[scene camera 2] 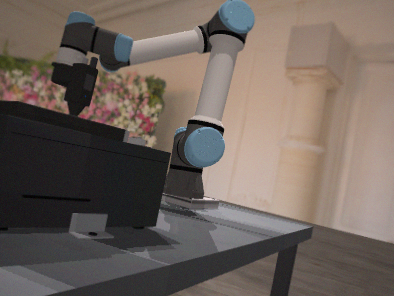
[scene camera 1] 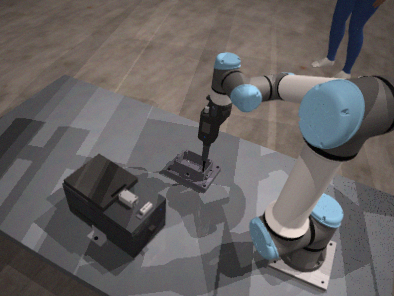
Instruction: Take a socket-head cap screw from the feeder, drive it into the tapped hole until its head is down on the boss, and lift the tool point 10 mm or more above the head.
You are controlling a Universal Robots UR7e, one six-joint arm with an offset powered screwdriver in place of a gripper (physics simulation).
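The black screwdriver point(scene camera 1: 203, 169) points down in scene camera 1, its thin tip at the right end of the grey housing point(scene camera 1: 177, 173), over or at a boss there. In scene camera 2 the screwdriver's dark body shows behind the feeder, and its tip is hidden. Whether a screw is on the tip or in the hole is too small to tell. The black screw feeder point(scene camera 1: 146, 225) point(scene camera 2: 85, 175) stands on the table, with a light block and a small light outlet piece on its top. The housing does not show in scene camera 2, hidden by the feeder.
The arm's base plate point(scene camera 1: 298, 274) point(scene camera 2: 205, 202) is bolted to the table point(scene camera 1: 55, 105) point(scene camera 2: 240, 225) right of the housing. A small metal bracket point(scene camera 1: 97, 233) point(scene camera 2: 90, 224) sits at the feeder's foot. A person's legs point(scene camera 1: 347, 35) show beyond the table. A pillar point(scene camera 2: 302, 120) stands behind.
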